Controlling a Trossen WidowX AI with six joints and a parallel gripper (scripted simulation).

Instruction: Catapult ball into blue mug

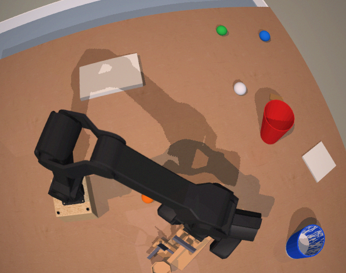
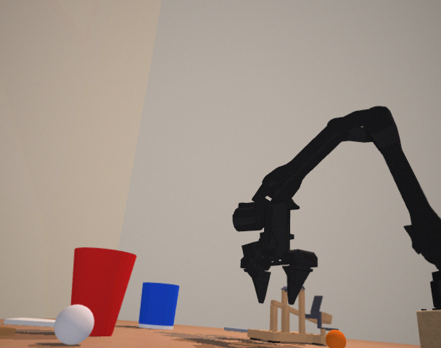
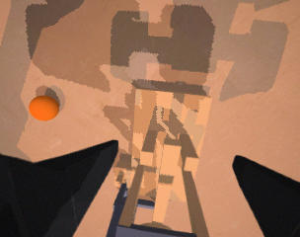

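My gripper tip is now 40 mm past the catapult upright frame, 20 mm to the left of it and 10 mm below it. Round my gripper tip: blue mug (270 mm ahead, 130 mm to the right, 40 mm below); then orange ball (130 mm to the left, 90 mm behind, 50 mm below); then catapult (70 mm behind, 30 mm to the right, 20 mm below).
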